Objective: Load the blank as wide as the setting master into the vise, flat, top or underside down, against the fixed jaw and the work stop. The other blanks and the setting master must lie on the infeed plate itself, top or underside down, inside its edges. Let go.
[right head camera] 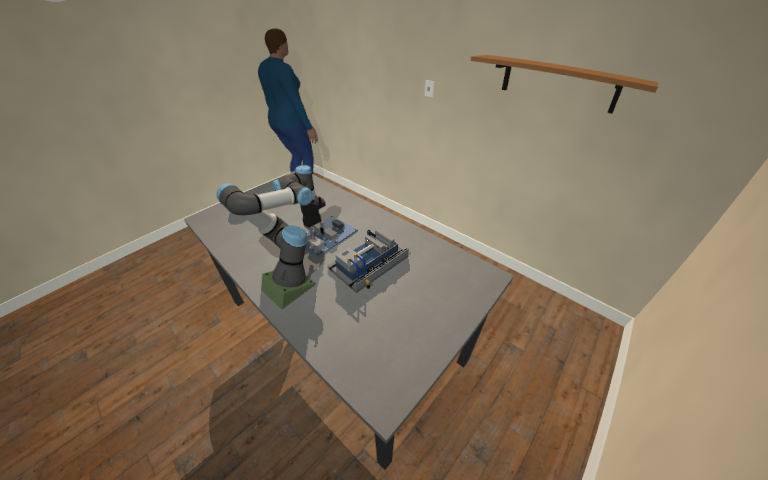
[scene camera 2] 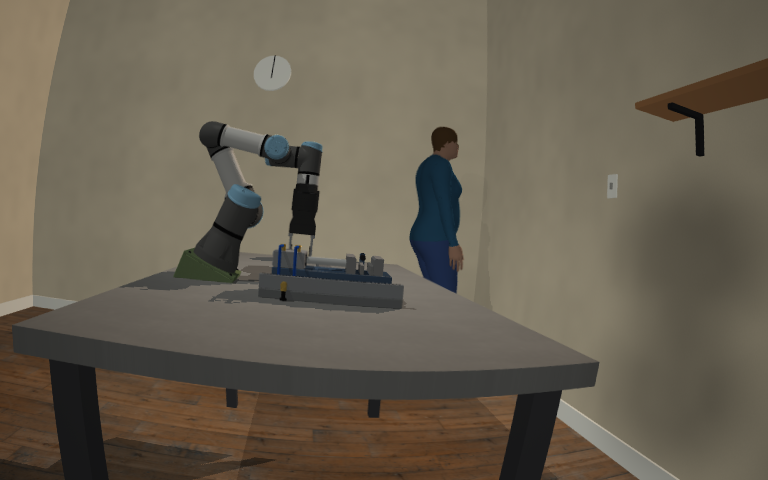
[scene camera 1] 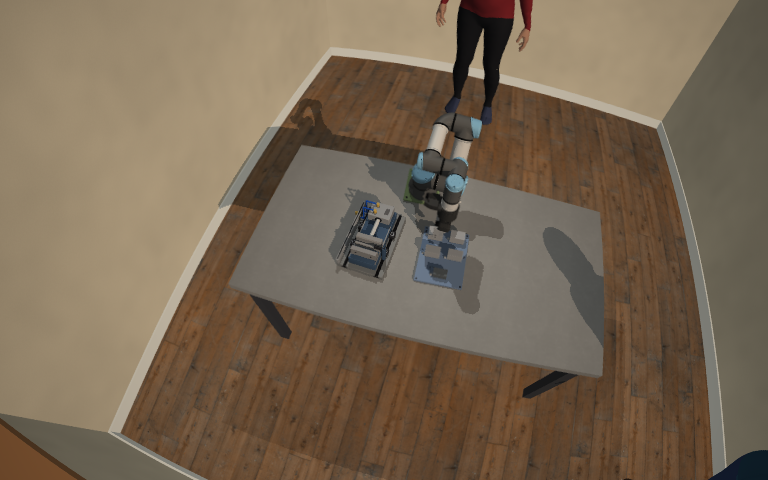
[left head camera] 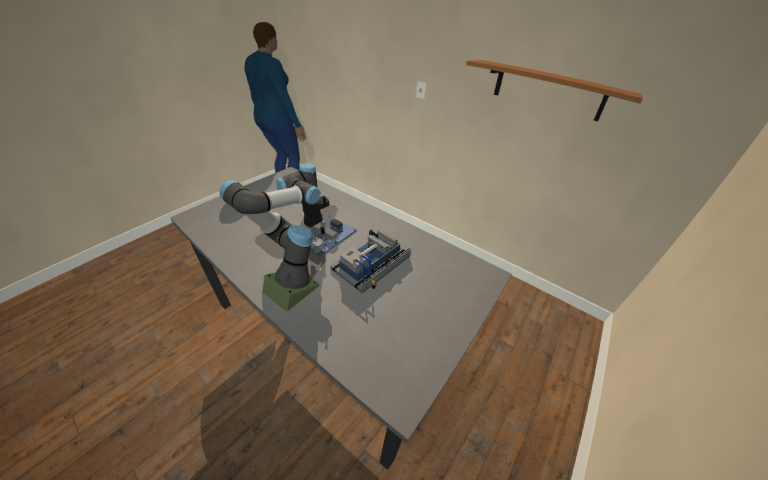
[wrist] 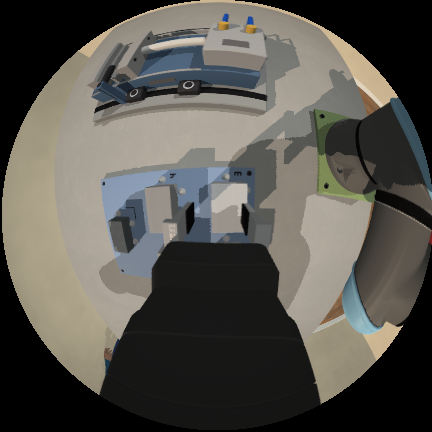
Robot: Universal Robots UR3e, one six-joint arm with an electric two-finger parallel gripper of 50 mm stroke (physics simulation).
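Frame: origin at the arm's base, x ahead, y right, z down, level; millimetres.
Where they show: gripper, fingertip midpoint: [right head camera: 318,236] [scene camera 1: 436,231] [left head camera: 318,236] [wrist: 217,212]; arm's base, link origin: [right head camera: 288,278] [scene camera 2: 214,261] [scene camera 1: 423,186] [left head camera: 292,279] [wrist: 354,155].
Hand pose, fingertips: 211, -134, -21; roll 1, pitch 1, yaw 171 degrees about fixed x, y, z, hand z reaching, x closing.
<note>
Each offset is from my fingertips to the top centre of the thing, as dx, dy, dz.
The blue infeed plate @(+65, -59, +54) [wrist: 112,192] [scene camera 1: 421,271] carries several pale blanks. One blank @(-14, +2, +18) [wrist: 229,197] [scene camera 1: 435,233] lies flat below my fingers at the arm-base end; another blank @(+72, -15, +18) [wrist: 159,207] [scene camera 1: 433,250] lies farther out. Two more, a blank @(-33, -86, +18) [scene camera 1: 457,236] and a blank @(+51, -104, +18) [scene camera 1: 454,254], are mostly hidden by my gripper in the wrist view. The dark setting master @(+148, -75, +29) [wrist: 121,234] [scene camera 1: 438,272] lies at the far end. My gripper [wrist: 217,212] [scene camera 2: 300,247] is open and empty, pointing down above the plate. The vise @(+114, +228, -38) [wrist: 220,79] [scene camera 1: 382,232] stands beside it; no blank shows in it. Which blank matches the master is unclear.
The blue stop arm [wrist: 111,93] sits at the vise's jaw end. The vise's pale block @(+19, +231, -34) [wrist: 235,47] has upright blue hoses with yellow fittings. The green arm base [wrist: 322,172] [left head camera: 288,297] stands near the plate and vise. A person [left head camera: 269,90] stands behind the table.
</note>
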